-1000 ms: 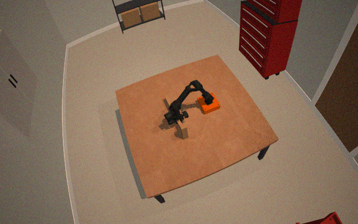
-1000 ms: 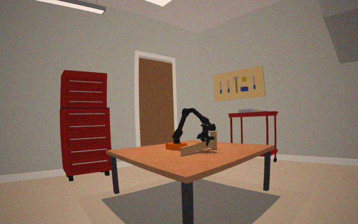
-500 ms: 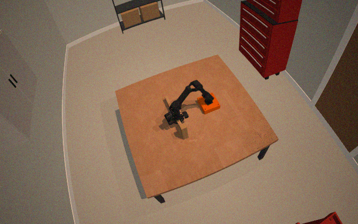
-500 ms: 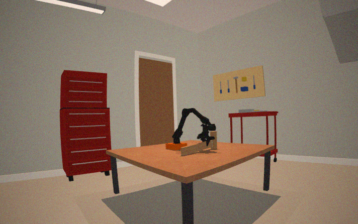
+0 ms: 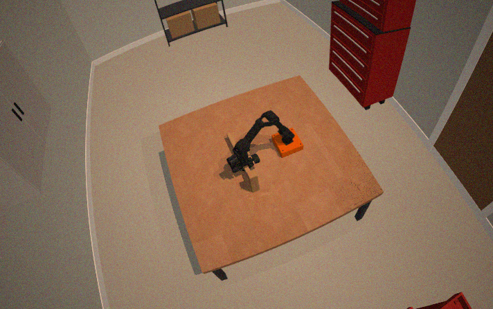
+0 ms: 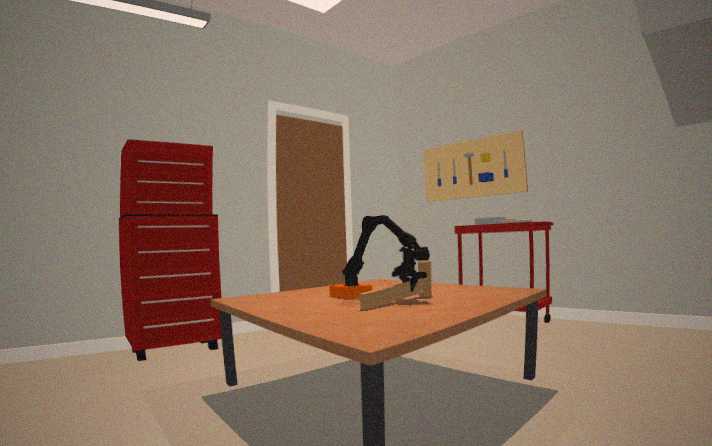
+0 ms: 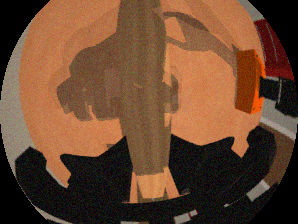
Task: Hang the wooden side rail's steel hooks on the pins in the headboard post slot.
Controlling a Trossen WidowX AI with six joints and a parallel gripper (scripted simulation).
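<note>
Right now the headboard post is 130 mm to the left of my gripper tip, 40 mm above it and 20 mm ahead of it.
</note>
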